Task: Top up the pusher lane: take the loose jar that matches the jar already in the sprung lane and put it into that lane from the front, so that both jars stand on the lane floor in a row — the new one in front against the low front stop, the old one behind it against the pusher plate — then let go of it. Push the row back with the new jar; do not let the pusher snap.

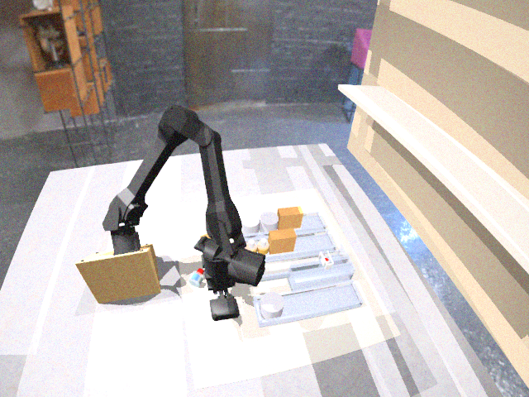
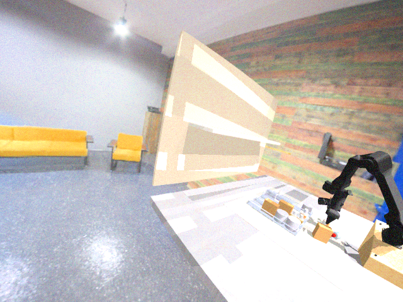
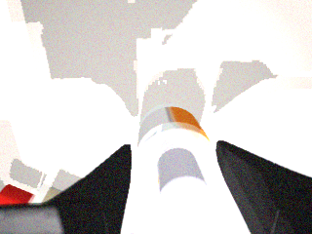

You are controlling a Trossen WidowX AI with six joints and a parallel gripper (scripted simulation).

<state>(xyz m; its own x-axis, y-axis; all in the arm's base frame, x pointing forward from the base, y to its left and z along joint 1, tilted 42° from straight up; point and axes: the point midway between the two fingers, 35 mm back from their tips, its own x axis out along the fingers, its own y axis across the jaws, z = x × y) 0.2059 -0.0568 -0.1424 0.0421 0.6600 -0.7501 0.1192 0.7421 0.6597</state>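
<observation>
Now: gripper tip 30 mm short of the orange box, 190 mm to the right of it and 10 mm below it. The rest, counted from my gripper tip: red mark (300 mm ahead, 50 mm above).
</observation>
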